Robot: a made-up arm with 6 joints.
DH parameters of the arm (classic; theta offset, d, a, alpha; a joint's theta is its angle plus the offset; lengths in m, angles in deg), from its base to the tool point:
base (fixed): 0 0.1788 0 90
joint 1: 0 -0.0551 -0.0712 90
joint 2: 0 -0.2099 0.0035 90
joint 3: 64.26 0 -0.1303 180
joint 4: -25.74 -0.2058 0.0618 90
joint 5: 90 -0.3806 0.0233 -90
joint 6: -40.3 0 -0.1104 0
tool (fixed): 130.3 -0.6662 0 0
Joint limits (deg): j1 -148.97..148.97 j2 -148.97..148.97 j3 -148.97..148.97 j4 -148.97..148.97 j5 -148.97..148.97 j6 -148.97..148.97
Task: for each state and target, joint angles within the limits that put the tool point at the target. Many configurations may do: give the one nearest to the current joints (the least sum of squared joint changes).
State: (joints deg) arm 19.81 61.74 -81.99 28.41 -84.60 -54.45
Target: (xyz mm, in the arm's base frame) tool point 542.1 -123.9 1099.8
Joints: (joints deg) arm 13.87 100.16 -58.40 44.83 -74.03 -55.15
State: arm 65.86 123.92 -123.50 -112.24 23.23 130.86
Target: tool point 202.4 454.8 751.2
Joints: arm 101.89 139.42 -78.47 -148.97 9.15 128.66
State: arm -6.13 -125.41 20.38 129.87 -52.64 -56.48
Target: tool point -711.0 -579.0 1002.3
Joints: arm 4.31 -130.41 11.27 135.43 -77.31 -52.33
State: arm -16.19 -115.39 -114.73 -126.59 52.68 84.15
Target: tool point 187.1 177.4 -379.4
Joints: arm 14.24 -113.32 -120.42 -136.12 38.27 75.43
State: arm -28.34 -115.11 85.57 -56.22 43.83 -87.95
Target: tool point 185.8 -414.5 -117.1
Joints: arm -51.51 -114.17 63.44 -37.44 29.09 -81.57
